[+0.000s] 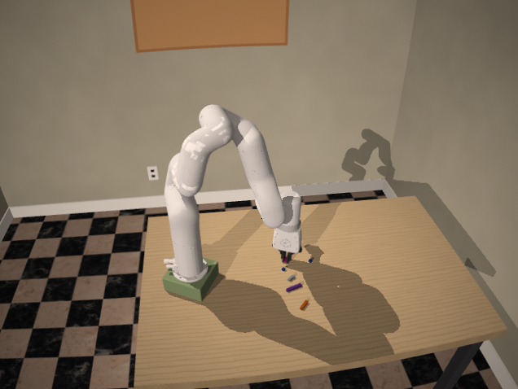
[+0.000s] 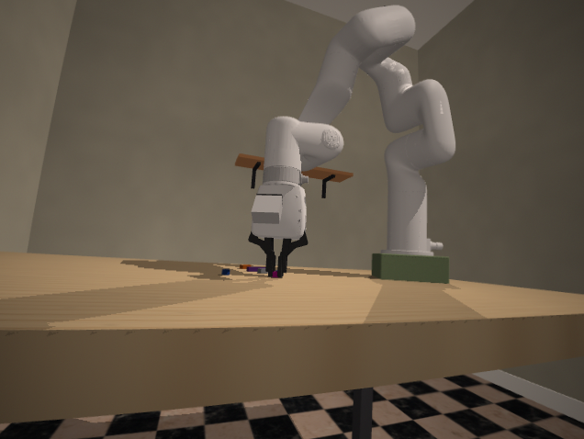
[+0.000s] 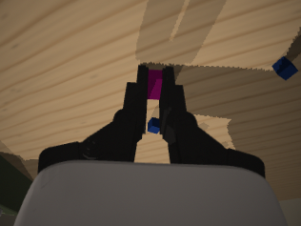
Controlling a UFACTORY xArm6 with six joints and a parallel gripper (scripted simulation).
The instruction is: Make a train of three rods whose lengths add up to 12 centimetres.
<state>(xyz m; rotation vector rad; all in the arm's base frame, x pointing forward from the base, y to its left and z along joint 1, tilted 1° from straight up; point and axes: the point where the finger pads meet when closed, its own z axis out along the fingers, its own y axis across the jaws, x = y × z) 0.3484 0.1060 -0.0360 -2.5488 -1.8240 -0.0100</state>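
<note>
Right now my hand is 2 cm above the magenta rod. From my hand the other things lie so: grey rod (1 cm ahead, 9 cm to the right, 2 cm below); then orange rod (5 cm ahead, 22 cm to the right, 2 cm below); then purple rod (2 cm ahead, 14 cm to the right, 2 cm below).
</note>
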